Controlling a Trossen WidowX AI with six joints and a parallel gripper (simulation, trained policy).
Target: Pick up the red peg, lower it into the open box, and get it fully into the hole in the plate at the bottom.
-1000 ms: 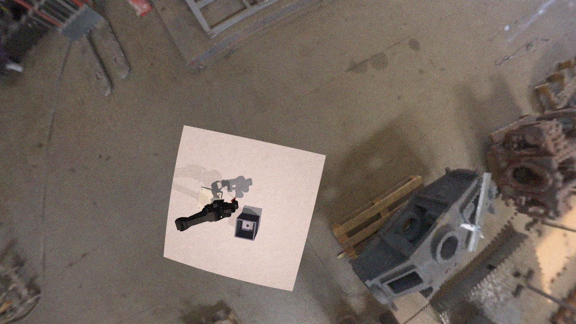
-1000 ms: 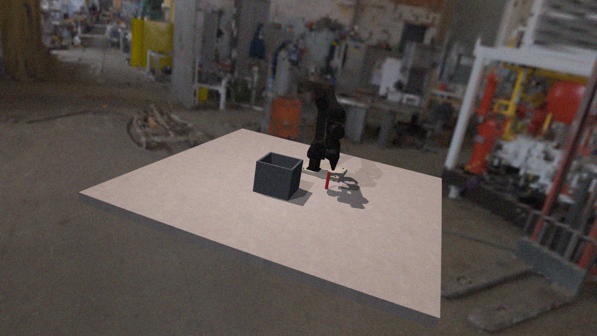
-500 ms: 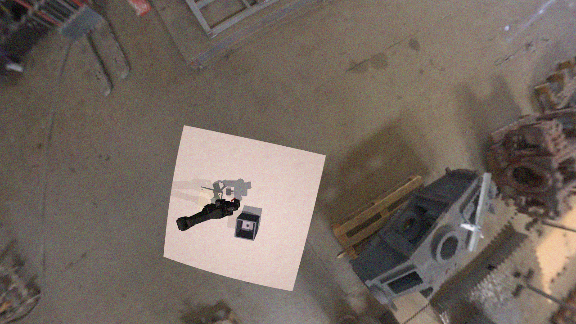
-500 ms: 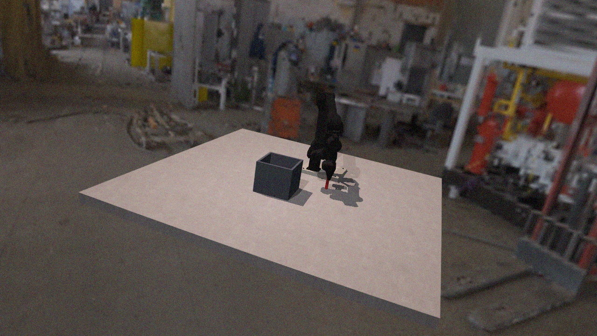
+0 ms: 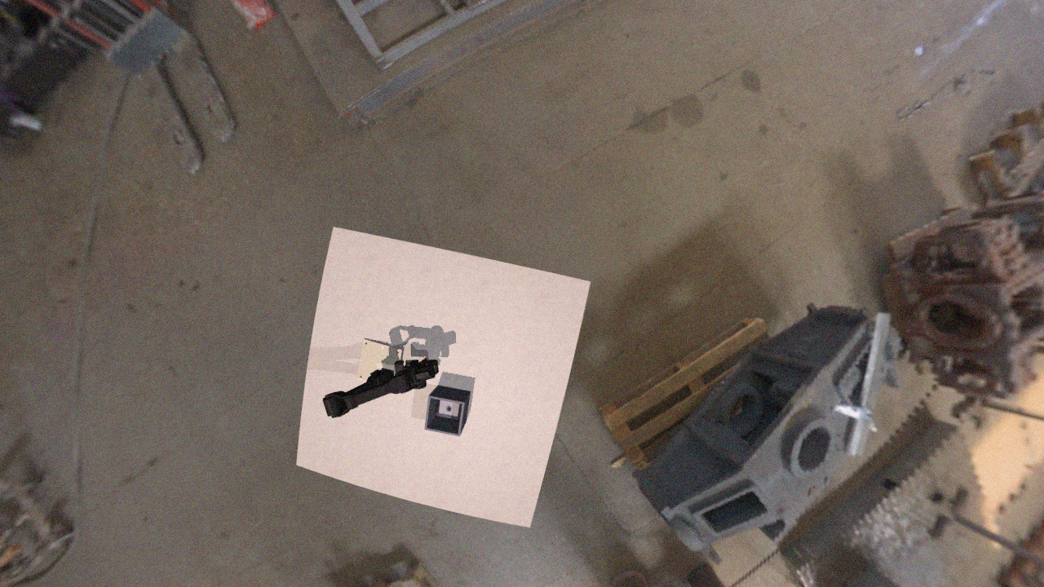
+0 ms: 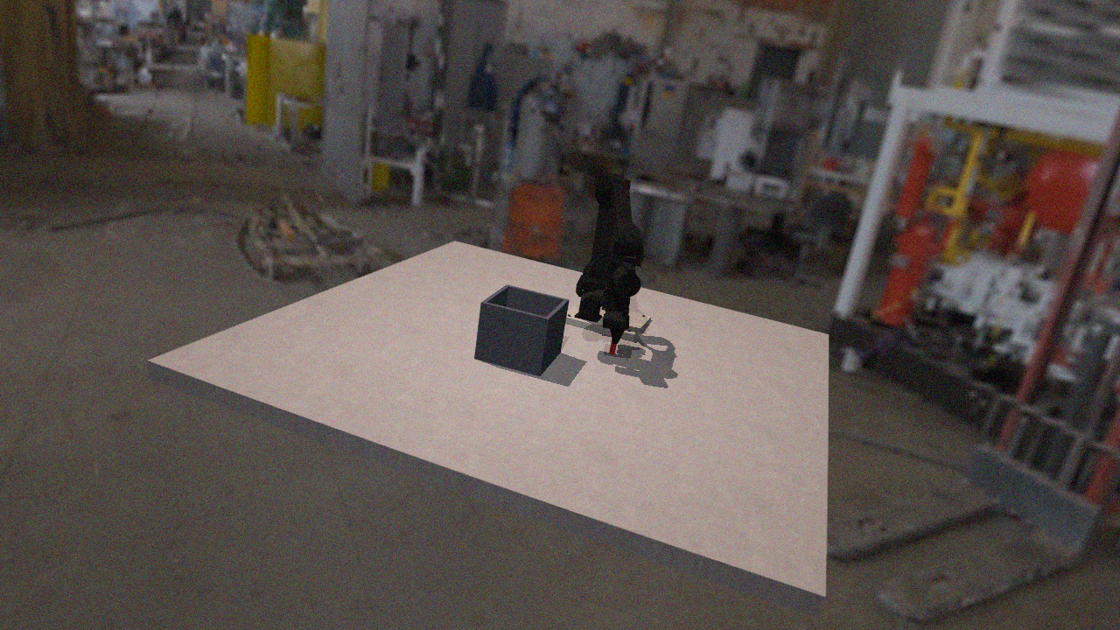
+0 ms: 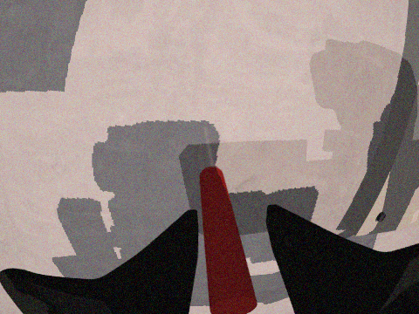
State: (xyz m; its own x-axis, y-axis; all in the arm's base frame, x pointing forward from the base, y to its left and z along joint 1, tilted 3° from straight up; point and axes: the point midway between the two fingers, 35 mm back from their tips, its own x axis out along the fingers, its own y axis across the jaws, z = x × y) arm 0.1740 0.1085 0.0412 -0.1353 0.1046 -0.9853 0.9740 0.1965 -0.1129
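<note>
My gripper tip is 10 mm short of the red peg and 10 mm below it. Round my gripper tip: plate 160 mm ahead, 190 mm to the right, 10 mm above.
</note>
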